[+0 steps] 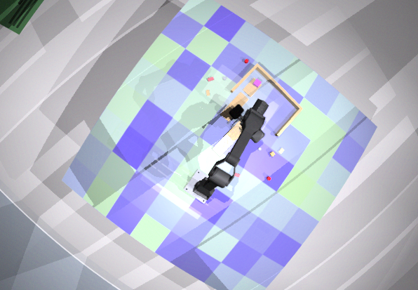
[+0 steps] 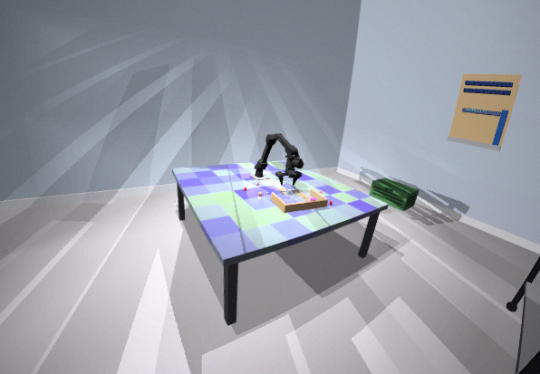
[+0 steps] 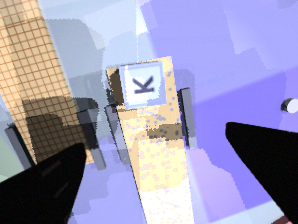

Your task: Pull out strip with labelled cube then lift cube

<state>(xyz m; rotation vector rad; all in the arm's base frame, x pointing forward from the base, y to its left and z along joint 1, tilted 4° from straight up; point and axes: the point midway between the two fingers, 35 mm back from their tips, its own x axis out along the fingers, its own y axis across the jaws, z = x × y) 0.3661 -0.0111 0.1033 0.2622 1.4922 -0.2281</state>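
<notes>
My gripper tip is now 8 cm to the right of the strip, 6 cm short of it and 6 cm above it.
</notes>
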